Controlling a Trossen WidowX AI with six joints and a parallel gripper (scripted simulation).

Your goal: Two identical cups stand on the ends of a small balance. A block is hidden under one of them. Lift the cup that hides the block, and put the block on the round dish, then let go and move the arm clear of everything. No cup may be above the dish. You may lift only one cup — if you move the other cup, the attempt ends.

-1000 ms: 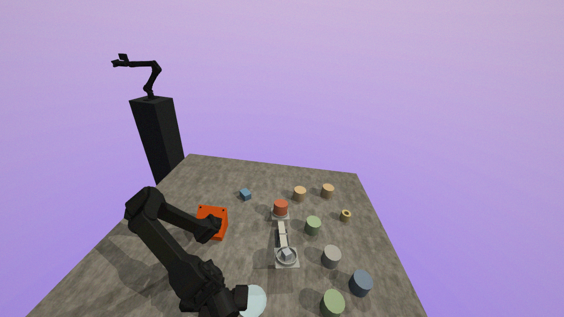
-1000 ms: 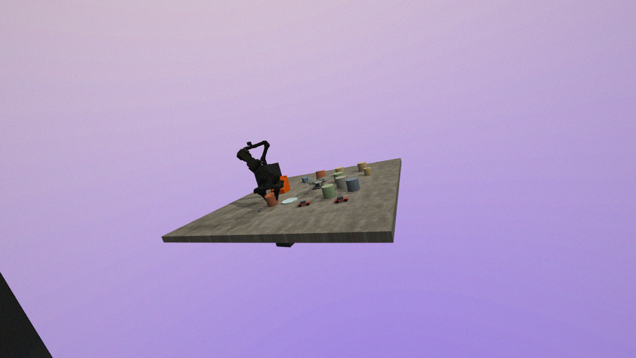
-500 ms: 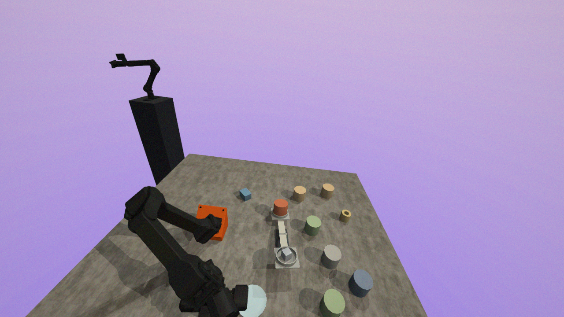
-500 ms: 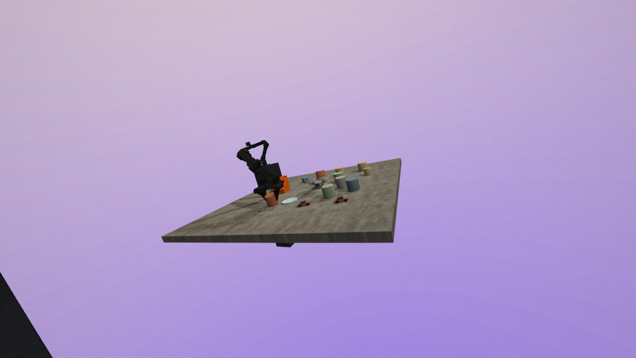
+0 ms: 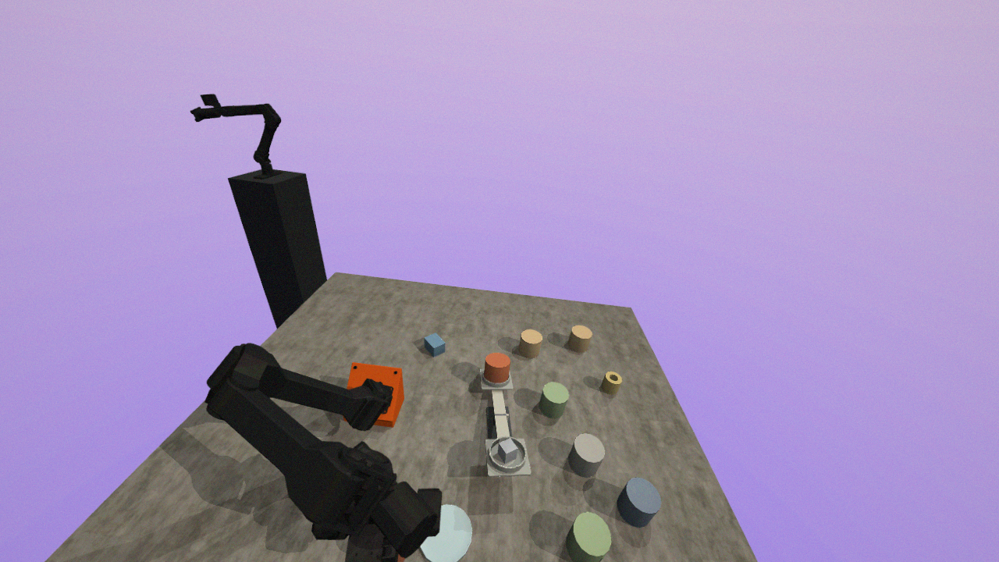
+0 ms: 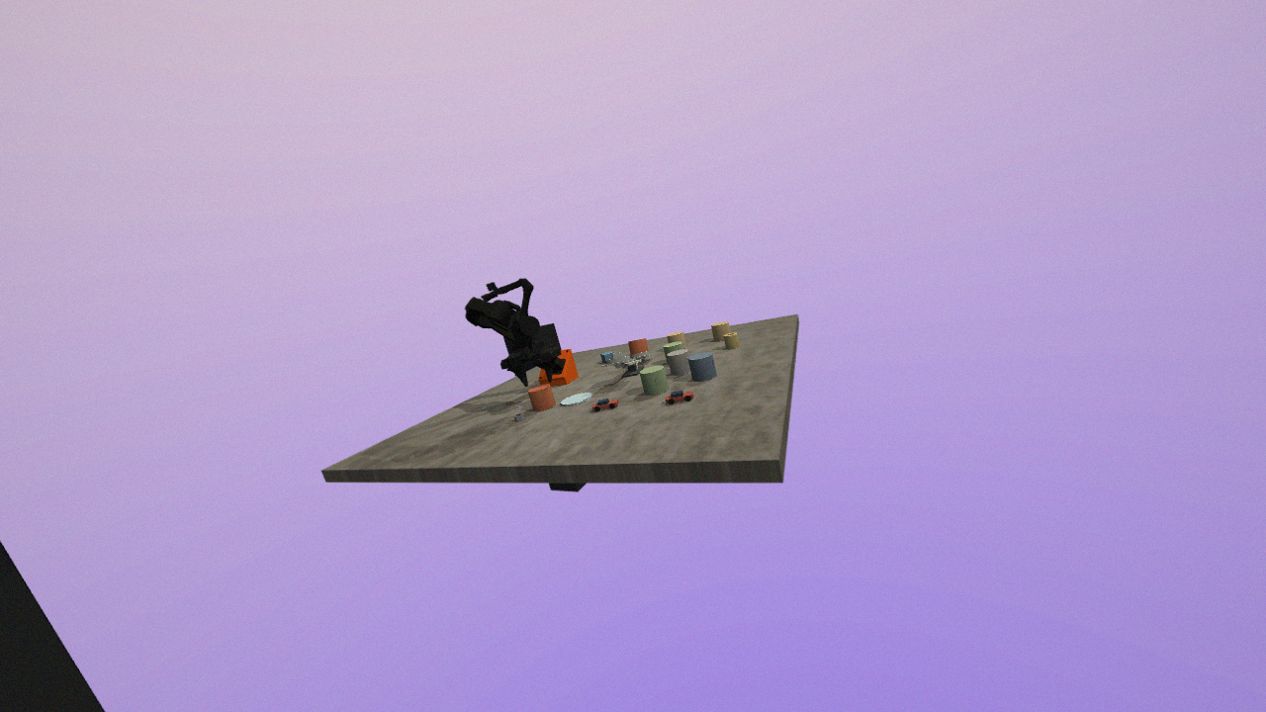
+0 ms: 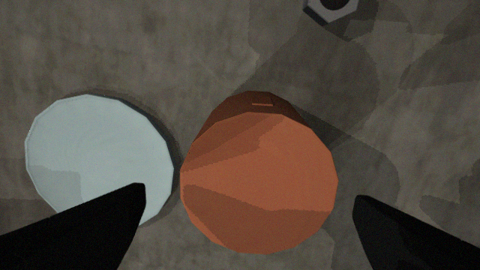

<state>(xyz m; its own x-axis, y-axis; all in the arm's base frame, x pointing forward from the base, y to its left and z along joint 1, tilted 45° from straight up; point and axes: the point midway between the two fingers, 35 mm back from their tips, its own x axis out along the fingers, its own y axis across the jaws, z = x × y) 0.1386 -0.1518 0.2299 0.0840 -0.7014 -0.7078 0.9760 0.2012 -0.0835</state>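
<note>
My gripper tip is now 190 mm to the right of the grey block, 190 mm short of it and 10 mm below it. Round my gripper tip: nut: 90 mm to the right, 70 mm below, 20 mm behind; then balance beam: 310 mm to the left, 170 mm ahead, 40 mm below; then pale blue round dish: 90 mm ahead, 80 mm below, 50 mm to the left.
</note>
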